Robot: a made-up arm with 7 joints.
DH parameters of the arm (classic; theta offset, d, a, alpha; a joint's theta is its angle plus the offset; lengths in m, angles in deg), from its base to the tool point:
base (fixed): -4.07 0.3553 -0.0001 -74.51
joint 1: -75.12 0.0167 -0.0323 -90
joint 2: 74 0.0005 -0.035 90
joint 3: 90 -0.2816 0.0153 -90
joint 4: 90 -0.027 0.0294 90
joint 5: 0 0.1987 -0.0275 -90
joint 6: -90 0.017 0.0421 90
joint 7: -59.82 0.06 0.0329 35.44
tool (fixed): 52.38 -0.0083 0 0
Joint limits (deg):
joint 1: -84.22..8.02
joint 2: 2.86..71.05
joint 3: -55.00..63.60
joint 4: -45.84..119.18
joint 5: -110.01..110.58
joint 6: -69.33..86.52
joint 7: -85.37..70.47
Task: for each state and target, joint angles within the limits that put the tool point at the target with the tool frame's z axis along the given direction. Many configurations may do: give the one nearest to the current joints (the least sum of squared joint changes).
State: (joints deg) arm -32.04 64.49 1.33 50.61 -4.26 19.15 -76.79
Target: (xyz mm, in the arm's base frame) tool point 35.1 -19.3 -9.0 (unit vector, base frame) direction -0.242 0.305 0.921
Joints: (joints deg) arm 2.83 19.09 -36.47 14.78 13.43 -32.57 -56.33
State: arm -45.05 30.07 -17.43 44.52 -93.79 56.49 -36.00
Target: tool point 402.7 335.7 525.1 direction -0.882 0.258 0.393
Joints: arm -84.22 58.89 1.19 46.46 -78.33 12.93 -13.35
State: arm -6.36 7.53 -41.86 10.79 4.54 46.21 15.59
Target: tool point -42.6 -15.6 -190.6 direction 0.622 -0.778 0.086
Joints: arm 7.58 7.08 -33.48 42.40 -4.40 49.62 14.67
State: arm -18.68 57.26 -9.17 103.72 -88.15 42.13 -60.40
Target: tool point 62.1 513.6 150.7 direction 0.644 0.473 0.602
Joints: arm -31.39 58.95 -42.47 119.18 -59.06 42.34 -63.83
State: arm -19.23 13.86 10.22 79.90 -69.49 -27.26 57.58
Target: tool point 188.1 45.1 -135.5 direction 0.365 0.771 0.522
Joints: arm -47.61 2.86 52.48 119.18 -62.53 -37.27 32.73
